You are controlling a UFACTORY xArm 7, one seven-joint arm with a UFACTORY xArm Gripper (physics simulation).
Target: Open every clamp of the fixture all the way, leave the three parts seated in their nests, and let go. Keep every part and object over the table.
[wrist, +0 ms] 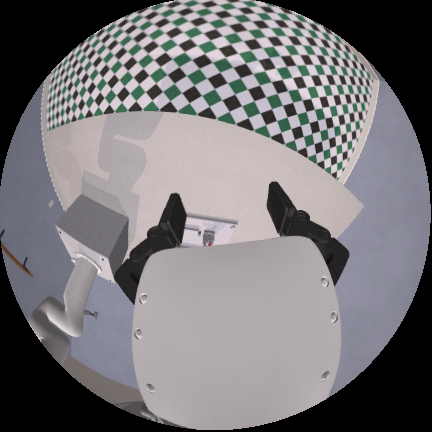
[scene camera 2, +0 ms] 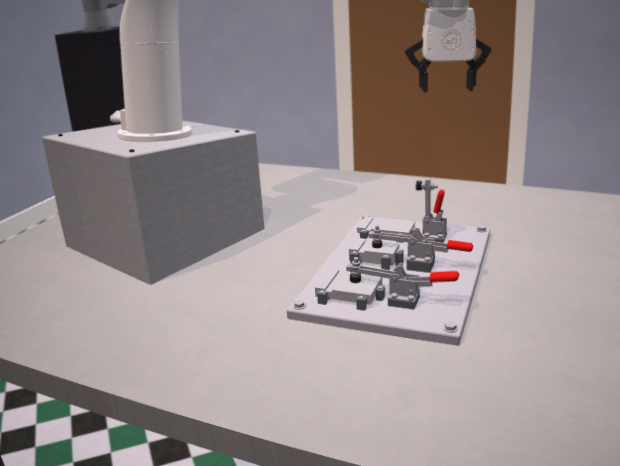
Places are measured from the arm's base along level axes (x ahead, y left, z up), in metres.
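Where they show: gripper, between the fingertips: (wrist: 224,198) (scene camera 2: 447,90); arm's base, origin of its link: (wrist: 89,261) (scene camera 2: 155,135).
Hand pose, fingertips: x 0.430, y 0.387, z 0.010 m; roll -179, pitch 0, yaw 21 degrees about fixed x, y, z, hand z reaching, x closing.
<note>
Things, the pixels of their top centre, and the offset from my fingertips. "spot": a spot on its surface instead. Level surfaces: height alone.
- far clamp, a spot on its surface: (scene camera 2: 427,202) spot: dx +0.021, dy -0.296, dz -0.128 m
- middle clamp, centre of its top: (scene camera 2: 420,229) dx +0.031, dy -0.401, dz -0.131 m
- far part, centre of its top: (scene camera 2: 386,224) (wrist: 184,233) dx -0.051, dy -0.291, dz -0.177 m
- middle part, centre of its top: (scene camera 2: 374,245) dx -0.041, dy -0.401, dz -0.167 m
- table, height of its surface: dz -0.208 m
The fixture plate (scene camera 2: 380,325) (wrist: 227,224) lies on the table with three toggle clamps. The far clamp (scene camera 2: 427,202) stands open, its arm upright and its red handle raised. The middle clamp (scene camera 2: 420,250) and the near clamp (scene camera 2: 403,286) are closed, their arms level over their parts and their red handles level to the right. The far part (scene camera 2: 395,226), middle part (scene camera 2: 373,255) and near part (scene camera 2: 353,288) sit in their nests. My gripper (scene camera 2: 447,89) (wrist: 224,198) is open and empty, high above the far side of the plate. In the wrist view my gripper's body hides much of the fixture.
The robot's base block (scene camera 2: 195,210) (wrist: 95,225) stands left of the fixture on the table (scene camera 2: 175,350) (wrist: 250,170). Bolt heads stand at the plate's corners. The table's near edge crosses the lower left of the scene view, with checkered floor (scene camera 2: 90,425) (wrist: 215,75) beyond it.
</note>
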